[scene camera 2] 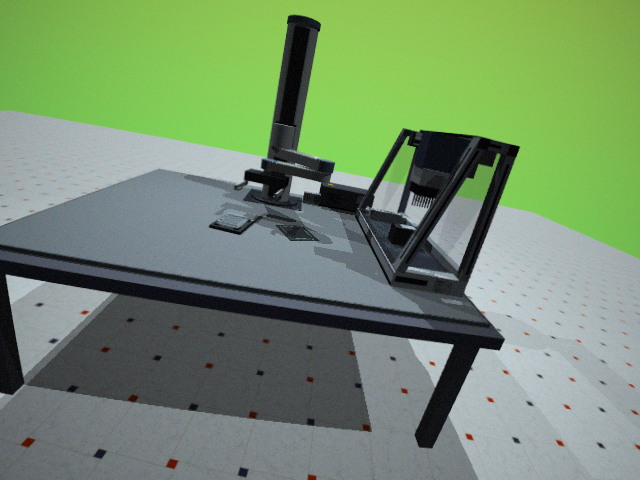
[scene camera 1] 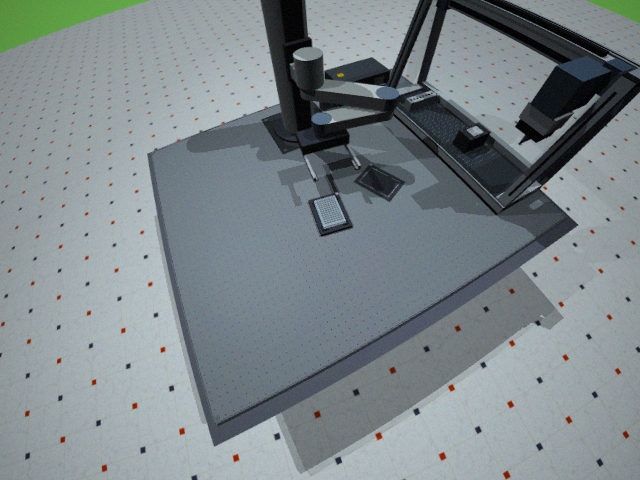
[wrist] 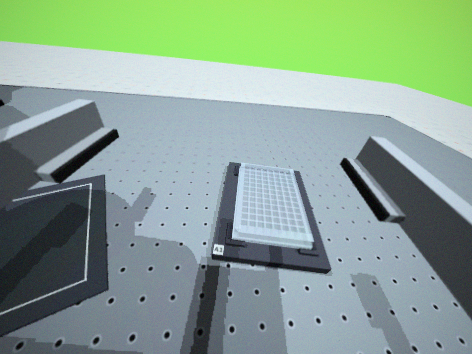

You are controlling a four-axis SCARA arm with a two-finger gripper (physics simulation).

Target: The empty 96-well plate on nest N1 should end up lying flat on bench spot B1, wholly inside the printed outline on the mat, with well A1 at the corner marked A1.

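Seen in the pictures: gripper, fingertip midpoint: (scene camera 2: 255, 191) (scene camera 1: 337, 173) (wrist: 232, 134); arm's base, origin of the base link: (scene camera 2: 274, 201) (scene camera 1: 299, 127).
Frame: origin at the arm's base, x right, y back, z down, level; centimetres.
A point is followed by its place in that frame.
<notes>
The clear 96-well plate (scene camera 1: 329, 211) @[y -54.1, x 12.1, z -3.5 cm] (scene camera 2: 233, 221) @[y -56.9, x 11.2, z -3.9 cm] (wrist: 272, 205) @[y -52.1, x 11.8, z -3.8 cm] lies flat in the dark nest N1 (scene camera 2: 227, 229) @[y -62.1, x 12.2, z -2.2 cm] (wrist: 260, 256) @[y -46.5, x 9.4, z -2.5 cm], whose A1 label is at the near left corner in the wrist view. The plate's own A1 mark cannot be read. The dark mat of bench spot B1 (scene camera 1: 379, 181) @[y -49.5, x -13.7, z -1.5 cm] (scene camera 2: 297, 232) @[y -49.5, x -13.9, z -1.5 cm] (wrist: 97, 250) @[y -48.1, x -6.8, z -1.5 cm] carries a white outline with no plate on it; it is cut off at the left in the wrist view, its A1 label out of sight. My gripper (scene camera 1: 336, 172) @[y -48.2, x 5.6, z -14.7 cm] (scene camera 2: 258, 191) @[y -48.2, x 5.6, z -14.7 cm] (wrist: 232, 134) @[y -48.2, x 5.6, z -14.7 cm] is open and empty, above the bench on the column side of the nest.
The arm's column (scene camera 2: 294, 77) @[y -7.7, x -0.2, z -63.2 cm] stands behind the gripper. A framed pipetting machine (scene camera 1: 448, 157) @[y -54.6, x -45.1, z -5.1 cm] (scene camera 2: 439, 207) @[y -85.0, x -52.7, z -29.3 cm] stands at the right, with a dark block (scene camera 1: 470, 138) @[y -55.4, x -52.4, z -13.1 cm] (scene camera 2: 399, 234) @[y -56.5, x -53.5, z -10.6 cm] on its deck. A dark box (scene camera 1: 361, 71) @[y 9.9, x -41.2, z -12.8 cm] (scene camera 2: 343, 197) @[y 3.5, x -37.6, z -8.7 cm] with a yellow mark stands behind the arm.
</notes>
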